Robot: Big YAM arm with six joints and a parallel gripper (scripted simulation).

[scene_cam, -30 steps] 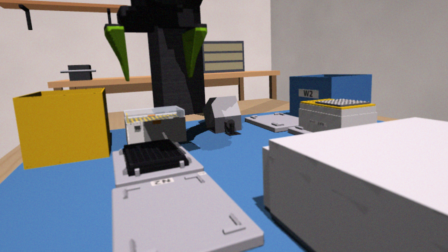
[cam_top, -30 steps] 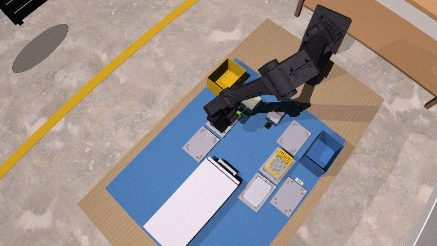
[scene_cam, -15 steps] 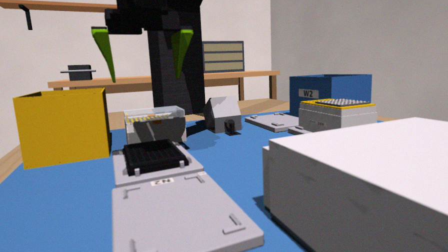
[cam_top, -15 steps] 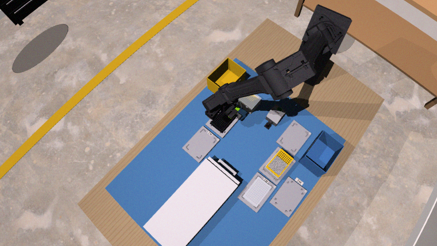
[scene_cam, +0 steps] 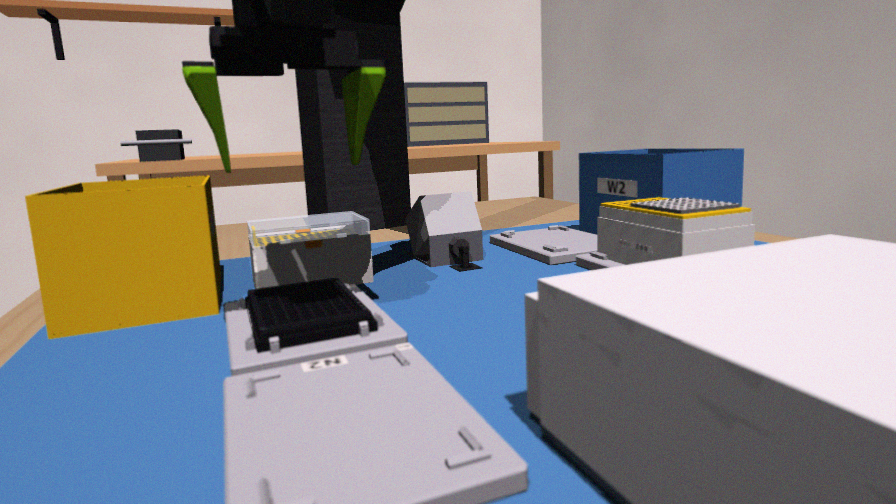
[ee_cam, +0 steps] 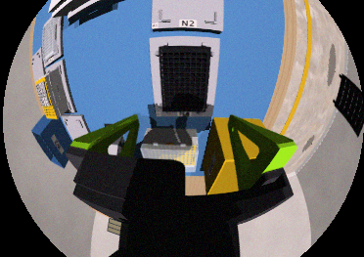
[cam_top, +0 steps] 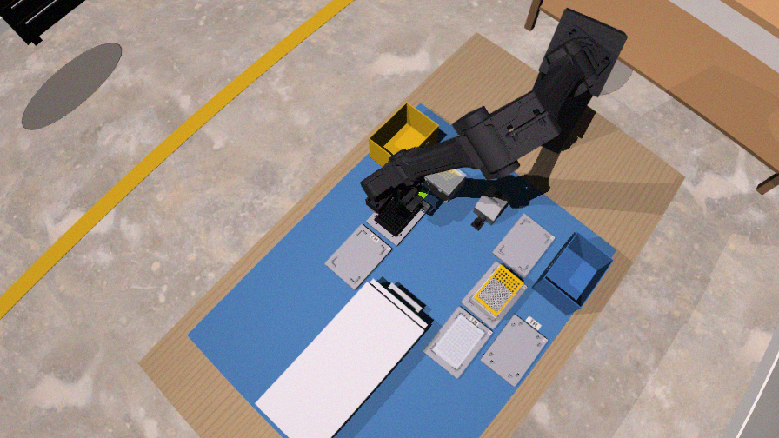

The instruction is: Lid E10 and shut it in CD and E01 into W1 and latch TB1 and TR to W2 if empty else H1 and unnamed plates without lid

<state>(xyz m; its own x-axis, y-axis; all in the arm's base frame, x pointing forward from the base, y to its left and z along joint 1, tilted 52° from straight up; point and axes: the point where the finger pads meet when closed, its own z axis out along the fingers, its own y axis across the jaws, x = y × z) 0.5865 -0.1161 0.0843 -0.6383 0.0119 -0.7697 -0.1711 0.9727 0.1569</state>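
Right now my hand is 120 mm above the black plate. The rest, counted from my hand: nest N4: 140 mm below; tip box TB1: 170 mm behind, 100 mm below, 10 mm to the right; nest N2: 180 mm ahead, 140 mm below, 40 mm to the left.
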